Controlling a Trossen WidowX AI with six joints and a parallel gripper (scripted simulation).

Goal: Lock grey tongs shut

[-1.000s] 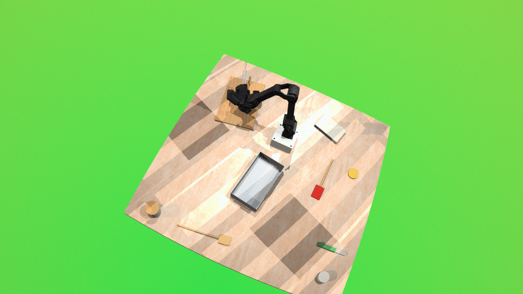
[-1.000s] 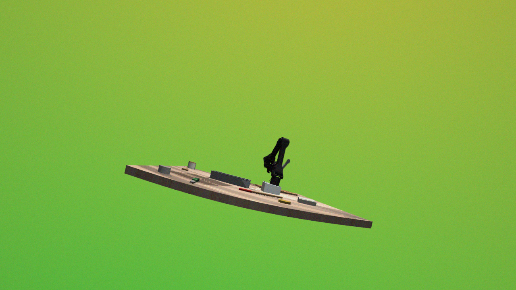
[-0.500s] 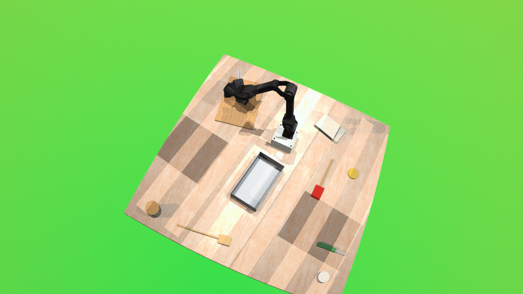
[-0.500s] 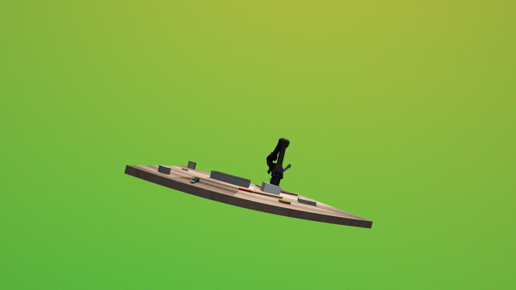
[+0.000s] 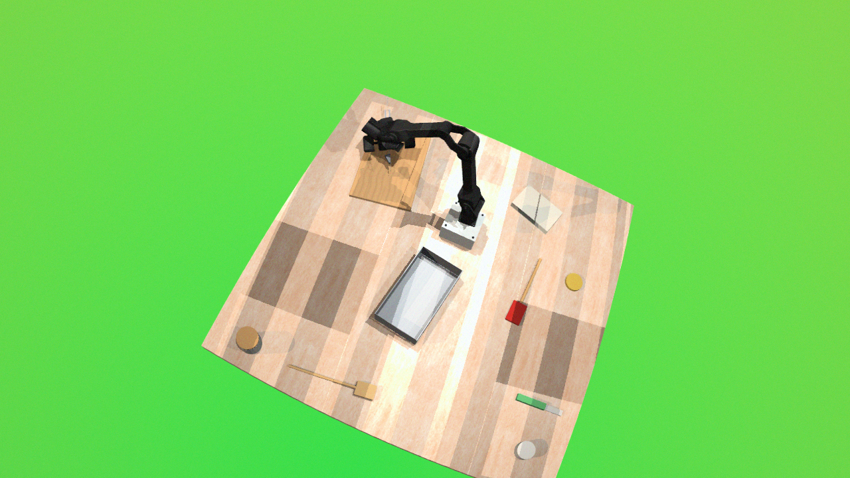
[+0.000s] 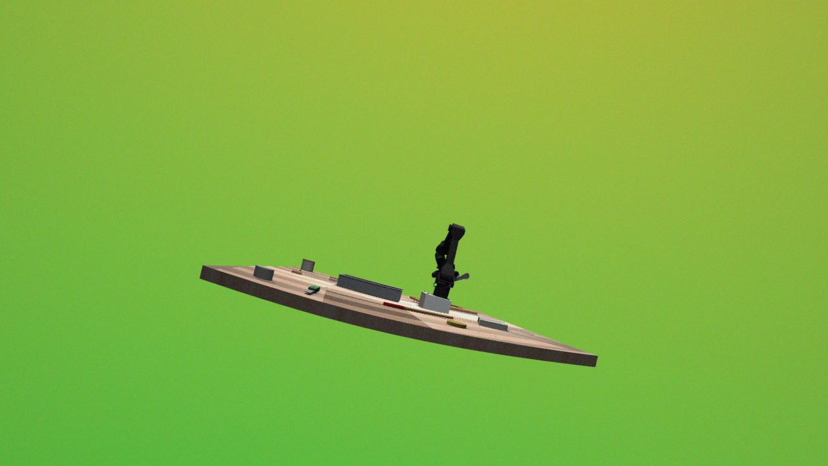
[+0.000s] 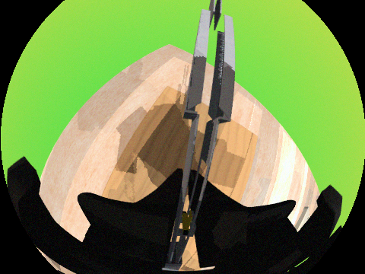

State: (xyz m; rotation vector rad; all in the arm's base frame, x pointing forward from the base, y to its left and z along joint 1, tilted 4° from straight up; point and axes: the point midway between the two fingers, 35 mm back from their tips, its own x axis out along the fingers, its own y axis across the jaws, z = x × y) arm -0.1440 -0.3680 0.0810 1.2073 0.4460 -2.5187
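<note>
The wooden board lies 120 mm below my gripper tip, 30 mm to the left of it and 20 mm ahead of it. From my gripper tip the other things lie so: roasting tin (500 mm ahead, 290 mm to the left, 100 mm below); then white block (620 mm to the left, 110 mm below, 10 mm behind).
</note>
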